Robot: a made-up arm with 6 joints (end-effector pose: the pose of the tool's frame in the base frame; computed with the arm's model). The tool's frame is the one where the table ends.
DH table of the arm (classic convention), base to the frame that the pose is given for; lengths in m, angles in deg. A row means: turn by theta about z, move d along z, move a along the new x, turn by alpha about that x. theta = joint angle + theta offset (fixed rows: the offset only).
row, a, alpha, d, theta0
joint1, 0.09, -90, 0.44, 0
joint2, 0.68, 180, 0, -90
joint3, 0.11, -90, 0, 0
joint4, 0, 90, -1.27, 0
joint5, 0, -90, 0, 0
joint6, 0, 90, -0.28, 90
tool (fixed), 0, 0, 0, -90
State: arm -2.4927 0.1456 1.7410 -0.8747 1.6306 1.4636
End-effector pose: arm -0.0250 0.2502 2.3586 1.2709 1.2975 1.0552
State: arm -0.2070 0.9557 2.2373 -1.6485 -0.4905 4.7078
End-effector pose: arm 0.9692 -0.0692 2.3207 2.2411 0.3899 1.6218
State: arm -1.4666 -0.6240 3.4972 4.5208 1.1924 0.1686
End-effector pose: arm -0.3604 0.9905 -0.1822 -0.4332 -1.0563 2.7470
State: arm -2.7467 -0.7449 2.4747 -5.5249 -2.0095 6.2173
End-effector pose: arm 1.3399 0.7473 0.9240 1.4174 1.3763 2.3971
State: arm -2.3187 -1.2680 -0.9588 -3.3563 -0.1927 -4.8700
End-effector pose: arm -0.5954 -0.6250 1.2675 0.4521 -2.0231 -1.0704
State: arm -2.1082 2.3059 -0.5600 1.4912 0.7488 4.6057
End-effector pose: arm 0.5681 0.5822 -0.5380 3.0328 0.3963 -0.3823
